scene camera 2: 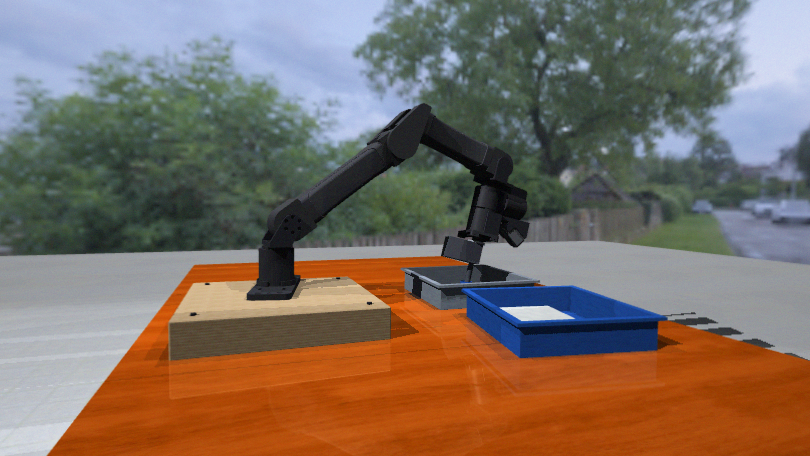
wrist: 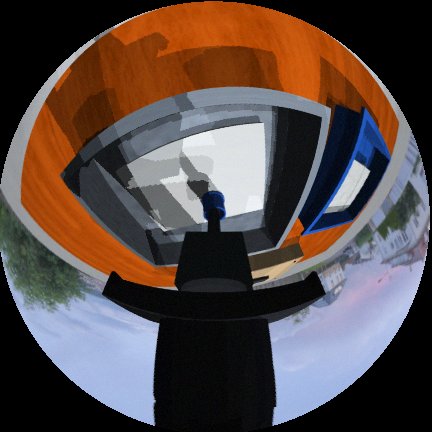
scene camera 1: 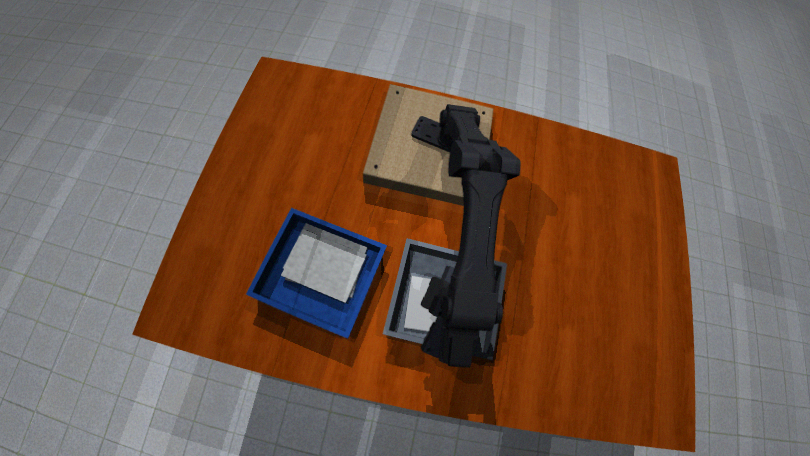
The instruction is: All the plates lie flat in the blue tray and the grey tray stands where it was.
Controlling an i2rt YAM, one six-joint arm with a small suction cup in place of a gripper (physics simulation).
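Places are measured from the arm's base along level axes (x ahead, y right, z down), in centimetres.
Pixels of known places: hand, its tool point: (wrist: 213, 197); arm's base, origin of its link: (scene camera 2: 276, 288) (scene camera 1: 449, 140).
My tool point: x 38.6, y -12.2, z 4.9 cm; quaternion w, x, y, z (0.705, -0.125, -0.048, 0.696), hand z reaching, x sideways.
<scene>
For each thing: its top centre in the pictures, then the offset to it from my tool point.
- grey tray, centre of its top: (wrist: 198, 225) (scene camera 1: 448, 297) (scene camera 2: 464, 273) dy -2.0, dx +0.7, dz -4.9 cm
- blue tray, centre of its top: (scene camera 2: 550, 301) (scene camera 1: 317, 269) (wrist: 362, 190) dy +27.3, dx +6.9, dz -4.9 cm
- white plate, centre of its top: (wrist: 197, 188) (scene camera 1: 442, 306) dy -2.0, dx +2.2, dz -0.8 cm
The grey tray (scene camera 1: 427, 263) (scene camera 2: 442, 296) (wrist: 225, 95) stands right of the blue tray (scene camera 1: 306, 305) (scene camera 2: 589, 339) (wrist: 372, 135) in scene camera 1. A white plate (scene camera 1: 416, 311) (wrist: 240, 165) lies flat in the grey tray. My suction cup (scene camera 2: 465, 281) (wrist: 214, 200) is down inside the grey tray and appears to touch that plate, near its edge on the base side; the arm hides the cup in scene camera 1. Pale plates (scene camera 1: 325, 263) (scene camera 2: 535, 312) (wrist: 350, 187) lie flat, stacked slightly offset, in the blue tray. How many are stacked is unclear.
The arm stands on a wooden base board (scene camera 1: 413, 152) (scene camera 2: 277, 334) behind the trays. A narrow strip of orange table separates the two trays. The grey tray's raised walls surround the cup. The arm's forearm crosses over the grey tray's right part in scene camera 1.
</scene>
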